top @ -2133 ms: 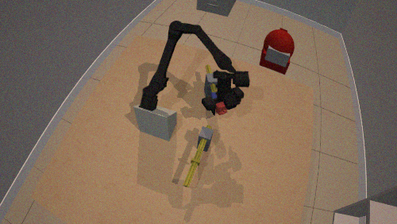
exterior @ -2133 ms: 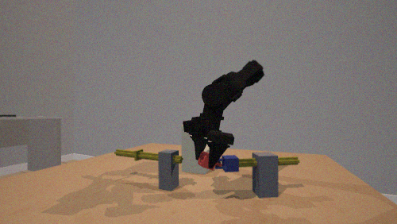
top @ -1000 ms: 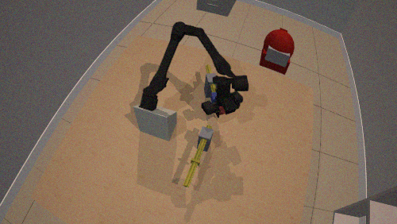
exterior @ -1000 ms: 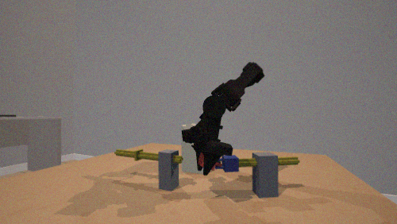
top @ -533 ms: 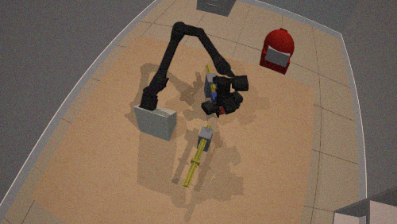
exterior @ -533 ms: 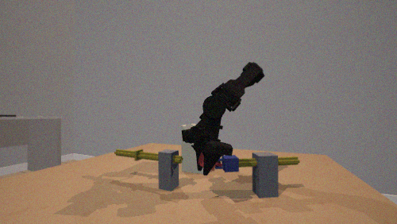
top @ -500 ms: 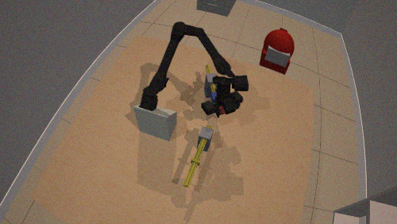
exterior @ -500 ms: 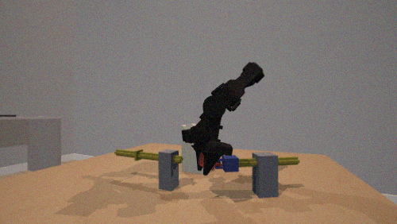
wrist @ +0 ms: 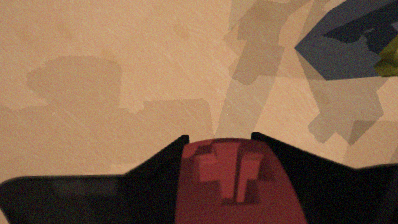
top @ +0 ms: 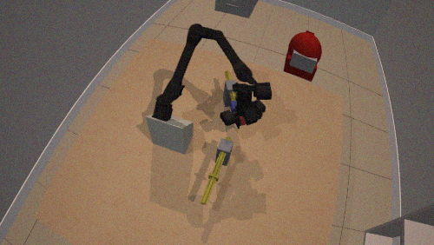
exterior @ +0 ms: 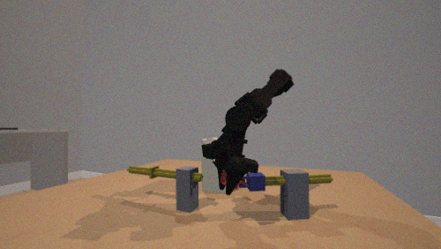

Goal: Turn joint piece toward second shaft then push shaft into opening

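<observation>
Now: gripper tip 3 cm below the red joint piece, 2 cm to the right of it and 1 cm past it.
</observation>
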